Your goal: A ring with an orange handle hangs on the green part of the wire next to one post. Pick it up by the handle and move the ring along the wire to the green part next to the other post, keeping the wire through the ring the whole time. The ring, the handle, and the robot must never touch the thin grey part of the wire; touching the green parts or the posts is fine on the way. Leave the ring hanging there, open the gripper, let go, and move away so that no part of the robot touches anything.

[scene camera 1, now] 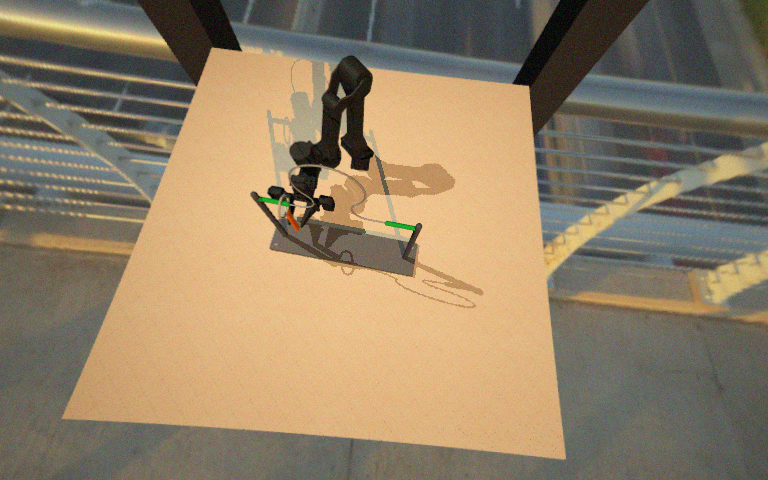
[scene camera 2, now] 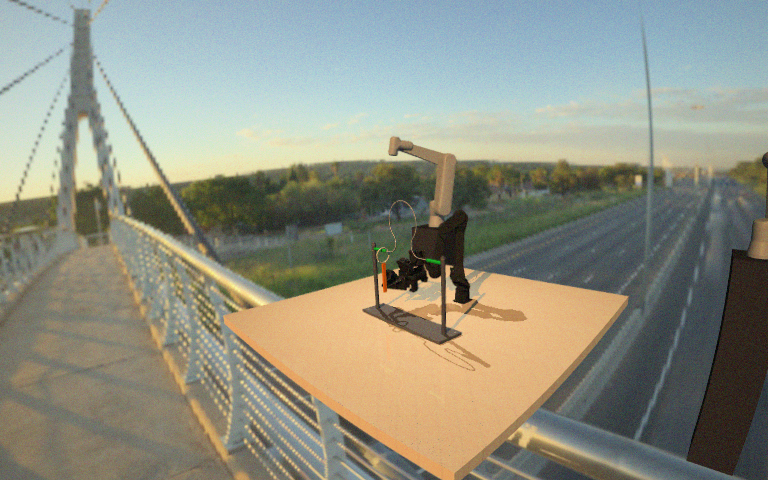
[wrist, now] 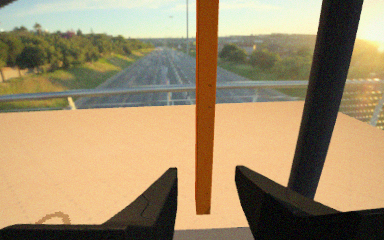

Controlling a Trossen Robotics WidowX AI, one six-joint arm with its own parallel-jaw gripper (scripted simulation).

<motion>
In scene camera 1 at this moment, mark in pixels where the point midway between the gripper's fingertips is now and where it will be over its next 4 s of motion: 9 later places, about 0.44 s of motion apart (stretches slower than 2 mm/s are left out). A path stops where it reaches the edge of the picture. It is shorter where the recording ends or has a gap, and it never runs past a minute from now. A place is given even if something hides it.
My gripper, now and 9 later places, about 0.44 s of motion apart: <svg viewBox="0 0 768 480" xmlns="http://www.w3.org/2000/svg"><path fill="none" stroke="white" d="M295 226L293 232L292 238L292 238L290 237L292 238L297 238L304 240L314 241L328 243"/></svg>
</motion>
